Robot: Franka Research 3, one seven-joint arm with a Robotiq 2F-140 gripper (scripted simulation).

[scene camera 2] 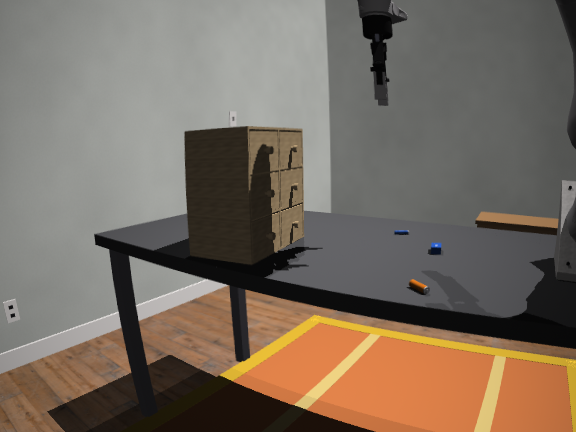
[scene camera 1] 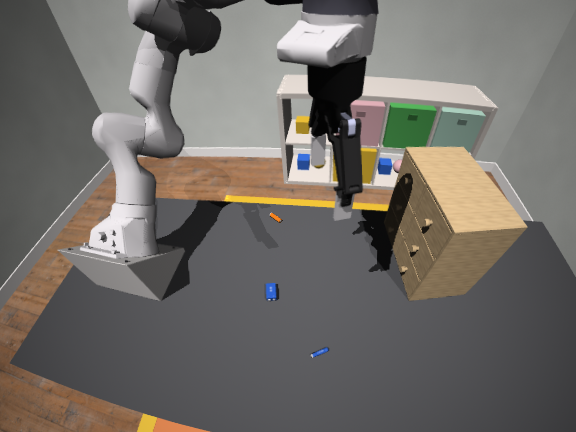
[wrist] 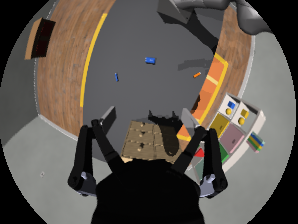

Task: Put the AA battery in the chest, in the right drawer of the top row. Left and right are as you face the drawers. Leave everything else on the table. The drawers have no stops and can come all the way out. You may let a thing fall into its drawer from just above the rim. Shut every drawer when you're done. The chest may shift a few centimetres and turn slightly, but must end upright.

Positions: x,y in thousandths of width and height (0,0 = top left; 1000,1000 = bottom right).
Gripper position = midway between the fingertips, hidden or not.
The gripper shows in scene camera 2 (664,237), in scene camera 1 (570,436) and in the wrist view (498,507).
